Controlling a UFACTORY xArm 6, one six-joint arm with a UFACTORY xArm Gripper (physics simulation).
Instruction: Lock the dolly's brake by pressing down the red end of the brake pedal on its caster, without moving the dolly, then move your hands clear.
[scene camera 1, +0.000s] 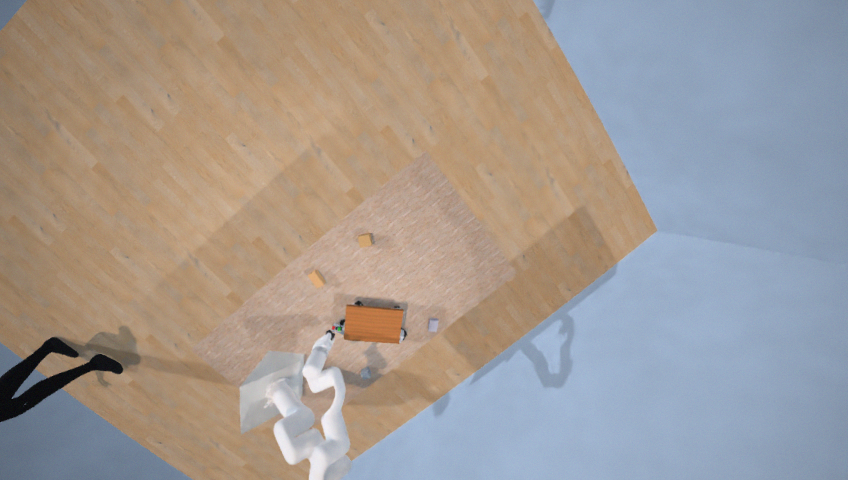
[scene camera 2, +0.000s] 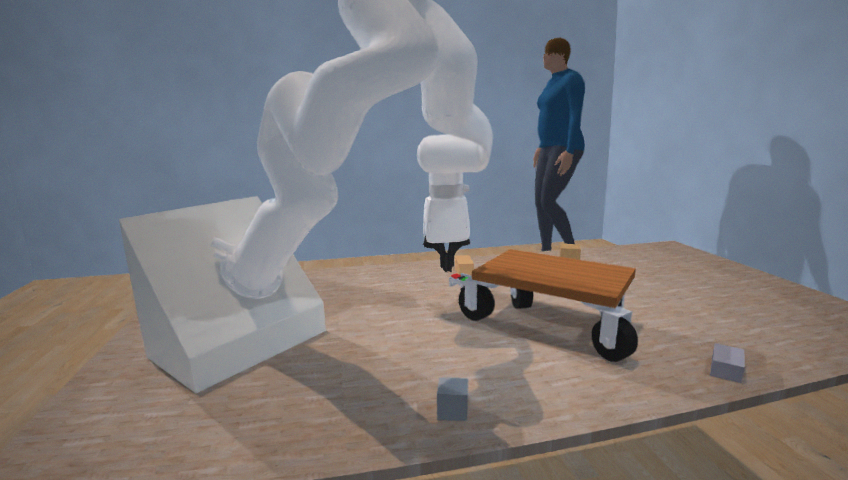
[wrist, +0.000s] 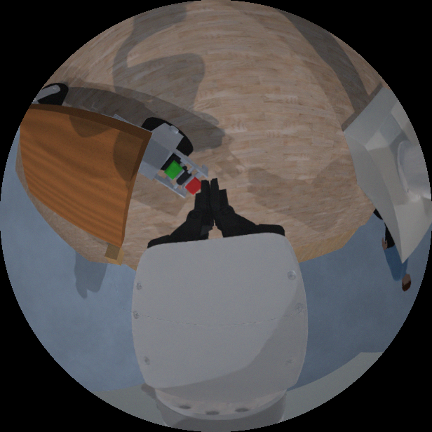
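Where they show: gripper, fingertip midpoint: (scene camera 1: 329, 332) (scene camera 2: 447, 270); arm's base at its link origin: (scene camera 1: 277, 388) (scene camera 2: 251, 271).
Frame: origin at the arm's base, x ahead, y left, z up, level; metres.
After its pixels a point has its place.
The dolly (scene camera 1: 373, 324) {y -0.152, x 0.622, z -0.028 m} (scene camera 2: 556, 274) {y -0.184, x 0.600, z -0.028 m} (wrist: 82, 167) has an orange-brown wooden deck on black-wheeled casters. The brake pedal sits on the caster at the dolly's end nearest the arm. Its red end (scene camera 2: 456, 276) {y -0.017, x 0.445, z -0.065 m} (wrist: 193, 186) points away from the deck, and its green end (scene camera 2: 464, 278) {y -0.038, x 0.456, z -0.064 m} (wrist: 173, 170) lies nearer the deck. My gripper (scene camera 1: 331, 333) {y -0.010, x 0.425, z -0.049 m} (scene camera 2: 446, 269) {y -0.010, x 0.425, z -0.049 m} (wrist: 211, 189) is shut and empty. In scene camera 2 its fingertips are a little above and to the left of the red end, apart from it. In the wrist view the red end shows uncovered just left of the fingertips.
Grey blocks (scene camera 1: 433, 324) (scene camera 2: 452, 399) and tan blocks (scene camera 1: 365, 240) {y 0.173, x 0.930, z -0.093 m} (scene camera 2: 570, 251) {y 0.150, x 0.906, z -0.102 m} lie around the dolly. The arm's pale wedge base (scene camera 1: 255, 392) {y 0.085, x -0.009, z 0.080 m} (scene camera 2: 172, 309) {y -0.110, x -0.134, z -0.018 m} (wrist: 370, 150) stands beside the dolly. A person (scene camera 2: 559, 113) (wrist: 395, 260) stands beyond the dolly.
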